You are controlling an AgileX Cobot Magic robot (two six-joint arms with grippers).
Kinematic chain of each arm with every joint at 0, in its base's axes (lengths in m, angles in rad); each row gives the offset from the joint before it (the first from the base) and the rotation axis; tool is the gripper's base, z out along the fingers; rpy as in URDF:
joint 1: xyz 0 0 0.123 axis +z
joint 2: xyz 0 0 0 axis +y
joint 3: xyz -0.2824 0 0.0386 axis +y
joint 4: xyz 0.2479 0 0.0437 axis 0.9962 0 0.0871
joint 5: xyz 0 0 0 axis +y
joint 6: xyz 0.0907 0 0.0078 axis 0.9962 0 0.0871
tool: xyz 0 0 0 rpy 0 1.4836 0
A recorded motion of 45 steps. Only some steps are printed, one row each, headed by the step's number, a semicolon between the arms.
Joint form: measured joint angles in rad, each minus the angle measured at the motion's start. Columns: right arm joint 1, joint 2, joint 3, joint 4, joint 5, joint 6; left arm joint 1, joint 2, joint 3, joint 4, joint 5, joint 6.
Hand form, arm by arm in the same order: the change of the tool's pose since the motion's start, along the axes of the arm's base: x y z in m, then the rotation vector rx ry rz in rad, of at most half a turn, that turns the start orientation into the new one. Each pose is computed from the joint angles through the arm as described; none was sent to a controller.
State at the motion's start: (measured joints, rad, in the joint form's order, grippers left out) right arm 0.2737 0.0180 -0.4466 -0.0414 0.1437 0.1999; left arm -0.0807 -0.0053 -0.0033 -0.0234 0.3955 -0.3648
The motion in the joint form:
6: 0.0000 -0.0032 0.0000 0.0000 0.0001 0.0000; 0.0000 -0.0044 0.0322 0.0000 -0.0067 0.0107
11: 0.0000 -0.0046 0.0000 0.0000 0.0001 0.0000; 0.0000 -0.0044 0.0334 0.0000 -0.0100 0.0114
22: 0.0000 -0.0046 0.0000 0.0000 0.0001 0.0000; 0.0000 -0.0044 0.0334 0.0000 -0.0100 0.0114
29: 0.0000 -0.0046 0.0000 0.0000 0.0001 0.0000; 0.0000 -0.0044 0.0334 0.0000 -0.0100 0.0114
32: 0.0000 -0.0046 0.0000 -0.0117 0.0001 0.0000; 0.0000 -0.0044 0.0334 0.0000 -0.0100 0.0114
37: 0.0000 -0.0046 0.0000 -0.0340 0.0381 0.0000; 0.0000 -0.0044 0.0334 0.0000 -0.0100 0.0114
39: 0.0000 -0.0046 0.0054 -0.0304 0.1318 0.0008; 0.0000 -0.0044 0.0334 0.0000 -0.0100 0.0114
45: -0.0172 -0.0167 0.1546 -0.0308 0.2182 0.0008; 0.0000 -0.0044 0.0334 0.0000 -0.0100 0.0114
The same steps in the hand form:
6: -0.0007 -0.0002 0.0000 0.0008 -0.0030 0.0000; 0.0004 0.0000 -0.0100 0.0118 0.0201 -0.0031
11: -0.0010 -0.0003 0.0000 0.0012 -0.0043 0.0000; 0.0005 0.0000 -0.0101 0.0123 0.0180 -0.0032
22: -0.0010 -0.0003 0.0000 0.0012 -0.0043 0.0000; 0.0005 0.0000 -0.0101 0.0123 0.0180 -0.0032
29: -0.0010 -0.0003 0.0000 0.0012 -0.0043 0.0000; 0.0005 0.0000 -0.0101 0.0123 0.0180 -0.0032
32: -0.0009 -0.0004 0.0000 -0.0086 -0.0071 -0.0058; 0.0005 0.0000 -0.0101 0.0123 0.0180 -0.0032
37: 0.0004 -0.0006 -0.0032 -0.0364 0.0245 -0.0188; 0.0005 0.0000 -0.0101 0.0123 0.0180 -0.0032
39: 0.0037 -0.0002 -0.0129 -0.0569 0.1215 -0.0212; 0.0005 0.0000 -0.0101 0.0123 0.0180 -0.0032
45: 0.0229 0.0040 -0.0661 -0.1141 0.3377 -0.0414; 0.0005 0.0000 -0.0101 0.0123 0.0180 -0.0032

